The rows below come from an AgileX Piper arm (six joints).
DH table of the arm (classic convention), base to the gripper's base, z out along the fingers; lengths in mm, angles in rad. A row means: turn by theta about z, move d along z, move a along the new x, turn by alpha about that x. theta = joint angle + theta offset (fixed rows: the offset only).
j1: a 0; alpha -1.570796; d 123; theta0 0
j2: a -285; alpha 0; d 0; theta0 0.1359
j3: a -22; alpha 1.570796; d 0; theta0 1.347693
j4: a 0; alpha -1.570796; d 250.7; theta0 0
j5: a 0; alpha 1.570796; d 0; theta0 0
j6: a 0; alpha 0; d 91; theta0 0
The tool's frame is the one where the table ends.
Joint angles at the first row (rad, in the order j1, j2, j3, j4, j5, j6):
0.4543 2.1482 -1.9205 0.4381 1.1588 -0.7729
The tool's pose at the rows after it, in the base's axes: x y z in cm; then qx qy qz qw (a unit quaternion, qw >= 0):
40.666 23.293 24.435 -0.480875 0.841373 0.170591 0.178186
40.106 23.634 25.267 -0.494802 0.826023 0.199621 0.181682
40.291 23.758 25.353 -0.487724 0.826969 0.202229 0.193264
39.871 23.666 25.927 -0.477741 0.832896 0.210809 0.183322
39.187 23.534 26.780 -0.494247 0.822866 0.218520 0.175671
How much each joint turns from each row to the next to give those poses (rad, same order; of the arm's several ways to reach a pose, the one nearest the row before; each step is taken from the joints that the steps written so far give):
-0.0028 0.0021 0.0000 -0.0329 -0.0478 0.0627
0.0000 -0.0140 -0.0001 0.0686 0.0246 -0.0533
0.0000 0.0002 0.0001 0.0105 -0.0247 0.0043
0.0000 -0.0133 0.0000 0.0066 0.0283 0.0323
0.0000 -0.0206 0.0017 0.0142 0.0435 -0.0284

